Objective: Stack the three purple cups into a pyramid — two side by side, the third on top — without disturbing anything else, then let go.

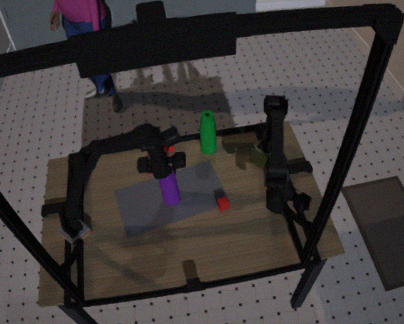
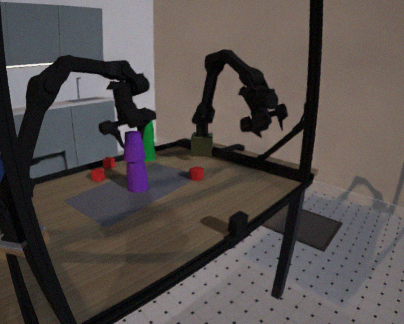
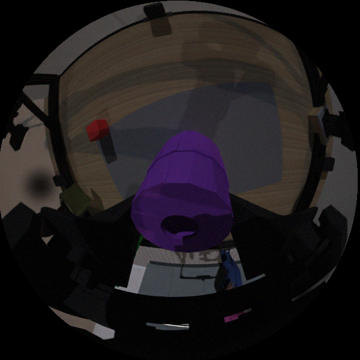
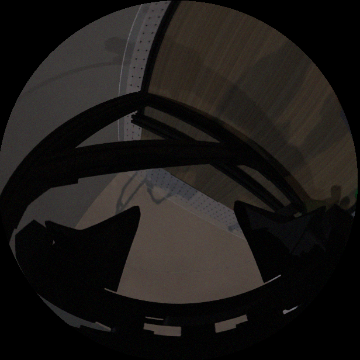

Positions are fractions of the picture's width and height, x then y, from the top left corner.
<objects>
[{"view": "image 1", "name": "my left gripper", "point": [0.41, 0.54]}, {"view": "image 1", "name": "grey mat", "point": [0.35, 0.64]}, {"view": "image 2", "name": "my left gripper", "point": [0.33, 0.45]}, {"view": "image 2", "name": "my right gripper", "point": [0.67, 0.41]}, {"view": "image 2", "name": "grey mat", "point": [0.27, 0.63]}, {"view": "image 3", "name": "my left gripper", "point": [0.52, 0.54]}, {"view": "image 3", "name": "grey mat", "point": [0.67, 0.33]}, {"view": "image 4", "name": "my right gripper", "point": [0.52, 0.58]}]
</objects>
